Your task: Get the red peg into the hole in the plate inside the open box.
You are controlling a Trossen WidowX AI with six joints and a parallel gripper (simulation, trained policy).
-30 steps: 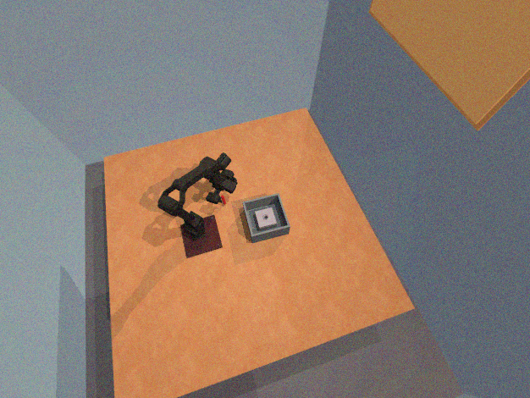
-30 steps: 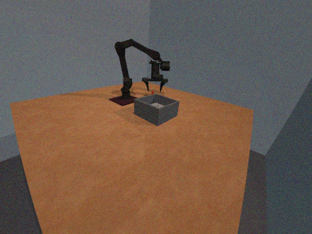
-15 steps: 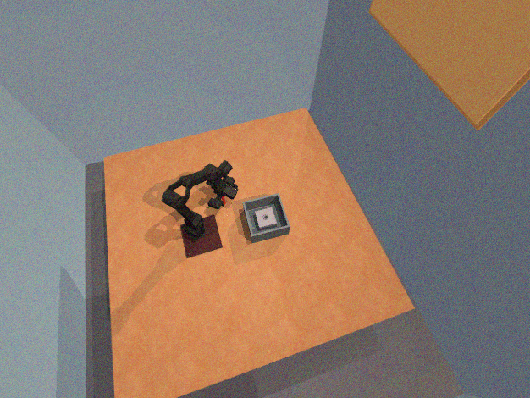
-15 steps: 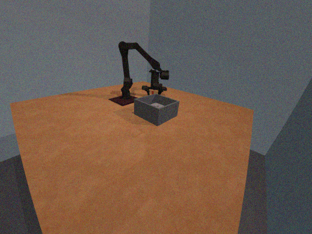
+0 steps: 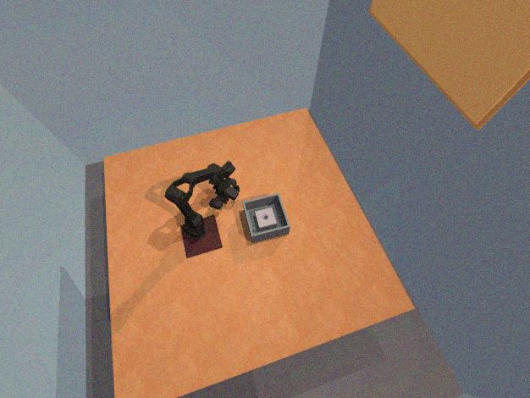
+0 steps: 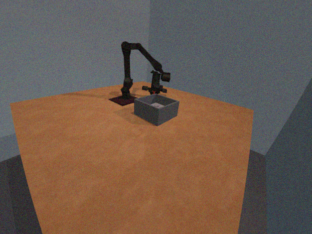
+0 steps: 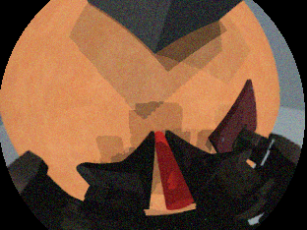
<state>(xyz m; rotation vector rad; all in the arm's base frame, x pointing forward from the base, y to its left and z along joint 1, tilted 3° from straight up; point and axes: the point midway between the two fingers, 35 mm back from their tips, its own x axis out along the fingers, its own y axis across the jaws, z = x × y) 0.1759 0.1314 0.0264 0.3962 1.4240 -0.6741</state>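
Now: gripper tip 170 mm short of the light grey plate, 160 mm to the left of it and 30 mm below it. From my gripper tip the other things lie so: red peg (30 mm above, 10 mm to the left); grey box (170 mm ahead, 160 mm to the right, 10 mm above).
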